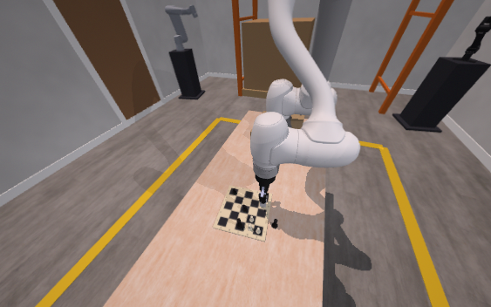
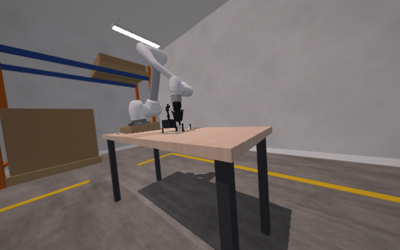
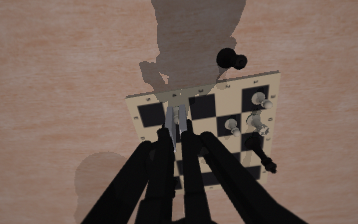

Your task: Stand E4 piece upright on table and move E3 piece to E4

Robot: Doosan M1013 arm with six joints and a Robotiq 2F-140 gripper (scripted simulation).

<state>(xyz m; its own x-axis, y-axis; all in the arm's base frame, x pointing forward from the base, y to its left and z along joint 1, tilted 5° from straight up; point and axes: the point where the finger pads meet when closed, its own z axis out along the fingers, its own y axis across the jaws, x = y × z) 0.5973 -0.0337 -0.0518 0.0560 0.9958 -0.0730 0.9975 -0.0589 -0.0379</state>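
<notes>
Right now my hand is 3 cm short of the chessboard, 8 cm to the left of it and 4 cm above it. From my hand the other things lie so: pale piece: 11 cm ahead, 4 cm to the right, 3 cm below.
</notes>
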